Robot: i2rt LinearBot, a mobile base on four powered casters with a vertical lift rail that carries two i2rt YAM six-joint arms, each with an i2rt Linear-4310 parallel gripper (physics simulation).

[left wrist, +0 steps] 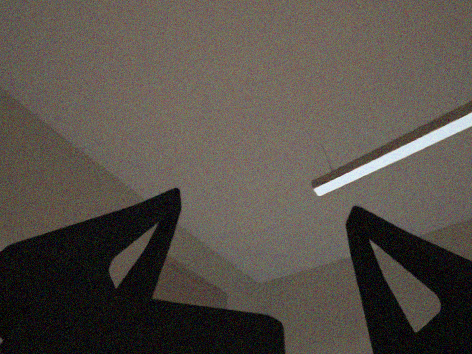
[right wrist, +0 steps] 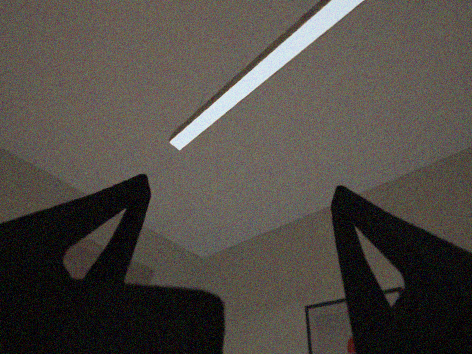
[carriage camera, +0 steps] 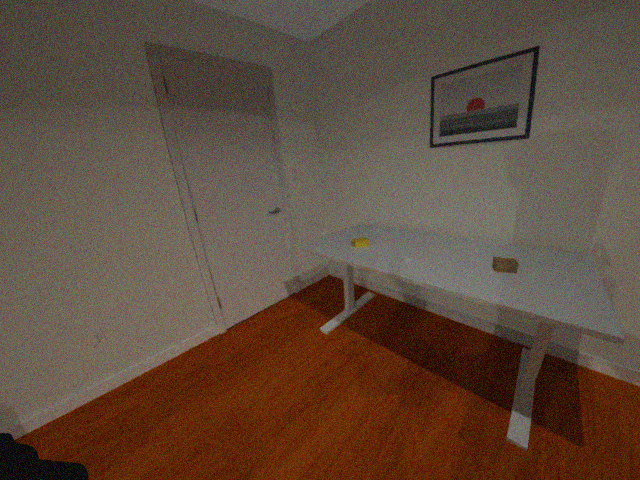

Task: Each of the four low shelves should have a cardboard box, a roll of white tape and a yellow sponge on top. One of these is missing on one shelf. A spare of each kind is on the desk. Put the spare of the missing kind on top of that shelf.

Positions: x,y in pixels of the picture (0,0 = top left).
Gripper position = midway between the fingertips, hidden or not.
Labels:
My left gripper shows in the left wrist view (263,206); in the right wrist view it is out of frame, in the carriage camera view it is out of frame. My right gripper shows in the right wrist view (239,189); in the left wrist view it is out of frame, in the carriage camera view it is out of frame.

